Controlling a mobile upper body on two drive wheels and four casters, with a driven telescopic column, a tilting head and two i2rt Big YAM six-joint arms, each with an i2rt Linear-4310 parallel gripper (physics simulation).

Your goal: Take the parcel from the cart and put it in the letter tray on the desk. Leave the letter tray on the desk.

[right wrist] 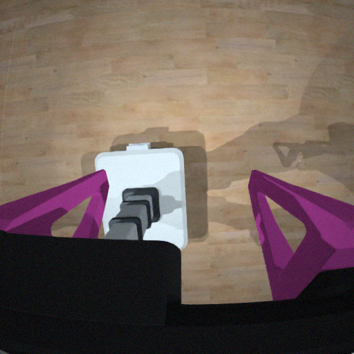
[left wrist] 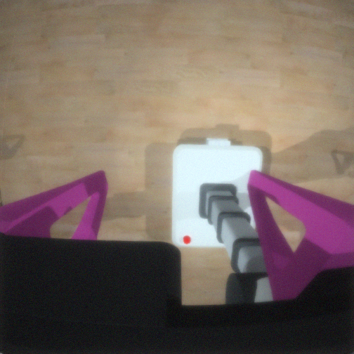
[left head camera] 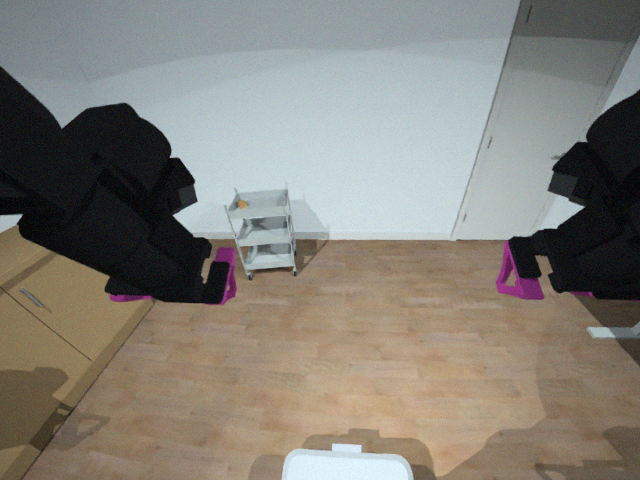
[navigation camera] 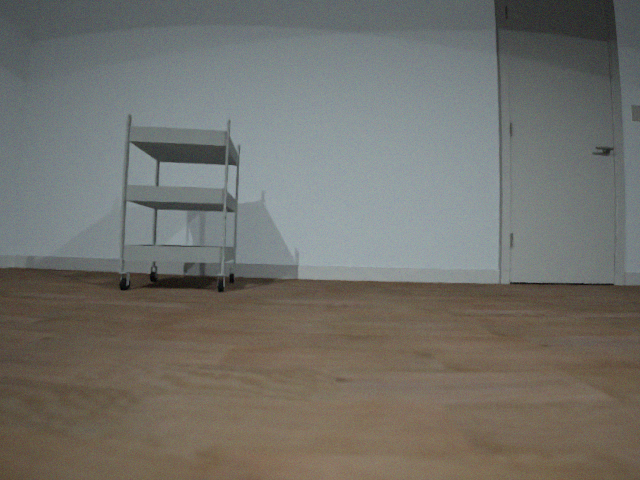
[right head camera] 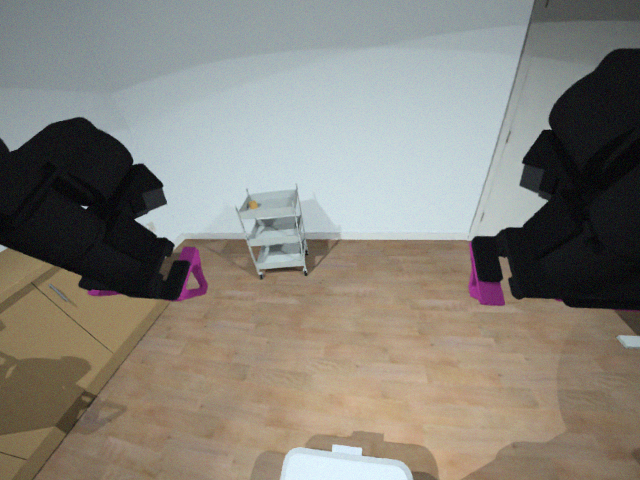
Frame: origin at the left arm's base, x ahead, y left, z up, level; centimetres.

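Where they show: left gripper, between the fingertips: [left head camera: 202, 291] [right head camera: 178, 288]; right gripper, between the fingertips: [left head camera: 534, 288] [right head camera: 511, 292].
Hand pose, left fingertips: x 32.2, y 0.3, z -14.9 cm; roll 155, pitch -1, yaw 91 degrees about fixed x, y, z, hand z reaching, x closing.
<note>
After its pixels a point has its place.
The parcel [left head camera: 242, 204] @(x 172.1, y 59.3, z -71.4 cm) [right head camera: 253, 204] @(x 172.2, y 59.1, z -70.7 cm), a small orange block, lies at the left of the top shelf of the light grey three-tier cart [left head camera: 264, 210] @(x 158.6, y 36.7, z -70.1 cm) [right head camera: 277, 211] @(x 158.9, y 34.0, z -70.8 cm) [navigation camera: 178, 136] @(x 157.7, y 42.8, z -71.8 cm). The cart stands against the far wall, left of centre; the parcel is not visible in the navigation camera. My left gripper [left head camera: 178, 295] [right head camera: 145, 292] [left wrist: 177, 178] is open and empty, in the air well short of the cart. My right gripper [left head camera: 556, 294] [right head camera: 535, 302] [right wrist: 178, 177] is open and empty, far to the right of the cart. The letter tray and desk top do not show.
A wooden cabinet [left head camera: 67, 315] @(x 72.9, y 139.2, z -89.5 cm) [right head camera: 87, 310] @(x 71.5, y 139.3, z -88.2 cm) stands at the left. A closed door [left head camera: 516, 155] @(x 216.0, y -174.6, z -49.2 cm) [navigation camera: 560, 206] @(x 215.9, y -182.3, z -88.7 cm) is in the far wall at the right. A white foot [left head camera: 612, 333] [right head camera: 630, 341] shows at the right edge. My white base [left head camera: 346, 465] @(x 27.5, y -22.2, z -115.0 cm) [right head camera: 346, 465] @(x 28.1, y -22.7, z -115.0 cm) is at the bottom.
</note>
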